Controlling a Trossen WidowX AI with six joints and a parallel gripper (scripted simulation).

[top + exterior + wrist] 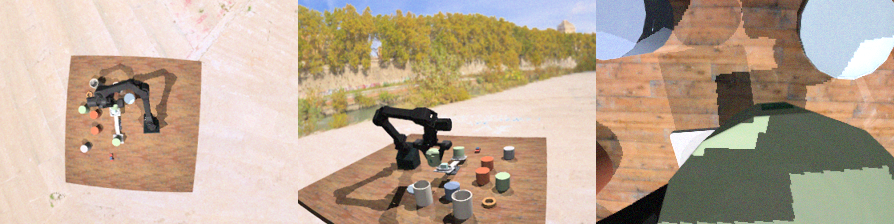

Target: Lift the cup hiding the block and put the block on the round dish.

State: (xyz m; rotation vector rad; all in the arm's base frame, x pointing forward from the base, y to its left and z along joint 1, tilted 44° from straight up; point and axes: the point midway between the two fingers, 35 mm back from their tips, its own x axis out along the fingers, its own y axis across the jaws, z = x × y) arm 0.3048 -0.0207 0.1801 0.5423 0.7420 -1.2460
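My gripper tip is 2 cm short of the grey-green block, 5 cm to the right of it and 6 cm above it. Round my gripper tip: round white dish (8 cm behind, 8 cm to the right, 14 cm below); blue cylinder (11 cm ahead, 6 cm to the right, 11 cm below); balance (1 cm behind, 17 cm to the left, 11 cm below).
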